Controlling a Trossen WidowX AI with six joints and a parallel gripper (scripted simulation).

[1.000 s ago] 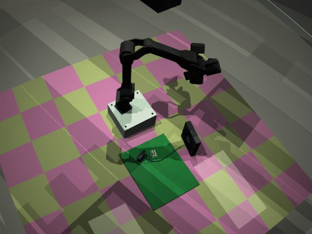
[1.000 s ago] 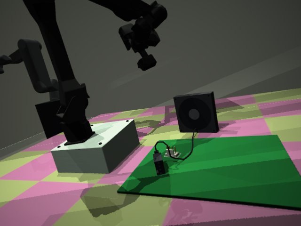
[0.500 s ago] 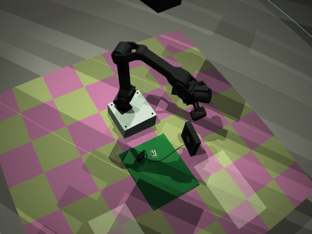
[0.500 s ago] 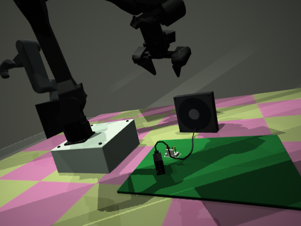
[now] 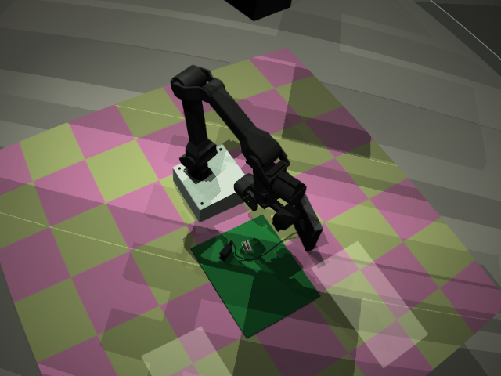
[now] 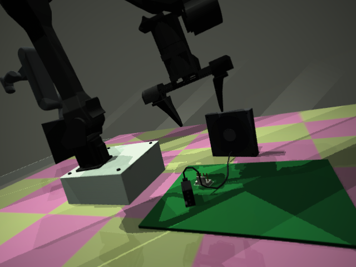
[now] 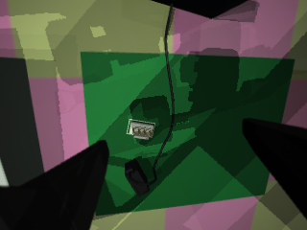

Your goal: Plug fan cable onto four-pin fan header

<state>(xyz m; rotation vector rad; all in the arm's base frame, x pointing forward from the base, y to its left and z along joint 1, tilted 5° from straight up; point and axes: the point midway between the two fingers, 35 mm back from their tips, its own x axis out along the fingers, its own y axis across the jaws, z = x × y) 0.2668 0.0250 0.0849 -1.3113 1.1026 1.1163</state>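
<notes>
Right now the dark fan plug is 3 cm behind my gripper tip, 10 cm to the right of it and 11 cm below it. Also, from my gripper tip: green board (6 cm ahead, 7 cm to the right, 15 cm below); black square fan (5 cm ahead, 11 cm to the left, 7 cm below).
</notes>
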